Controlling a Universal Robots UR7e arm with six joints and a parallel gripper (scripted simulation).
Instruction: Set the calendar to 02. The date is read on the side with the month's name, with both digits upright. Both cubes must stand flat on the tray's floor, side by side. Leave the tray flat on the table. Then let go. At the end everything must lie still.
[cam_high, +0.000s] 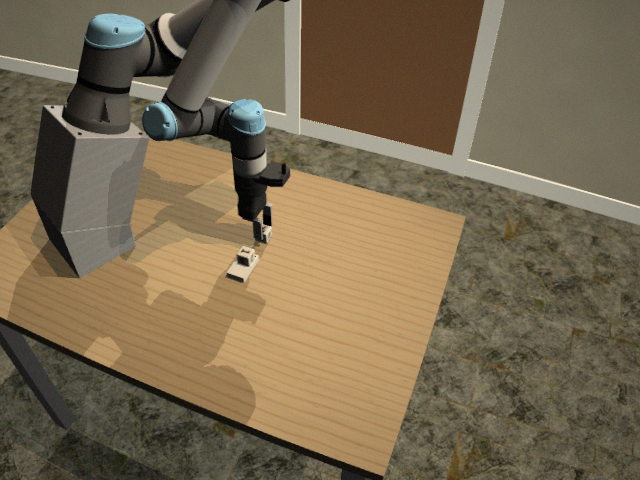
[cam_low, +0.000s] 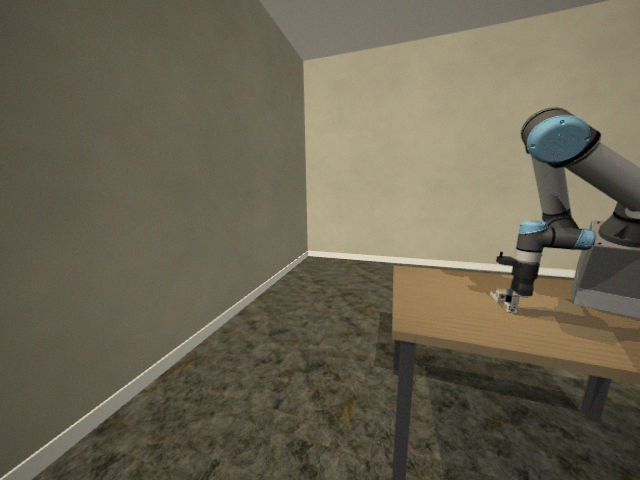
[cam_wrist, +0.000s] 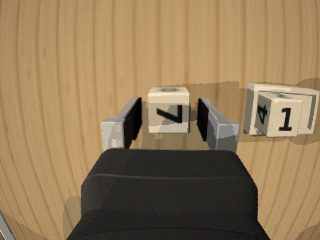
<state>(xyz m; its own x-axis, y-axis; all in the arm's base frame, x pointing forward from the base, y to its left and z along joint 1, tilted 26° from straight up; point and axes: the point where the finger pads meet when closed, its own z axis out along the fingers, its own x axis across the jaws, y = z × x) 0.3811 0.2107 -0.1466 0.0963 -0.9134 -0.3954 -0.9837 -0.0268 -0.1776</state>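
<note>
Right now the digit cube is 20 mm below my hand. Round my hand: calendar tray (110 mm to the right, 30 mm below, 10 mm ahead).
</note>
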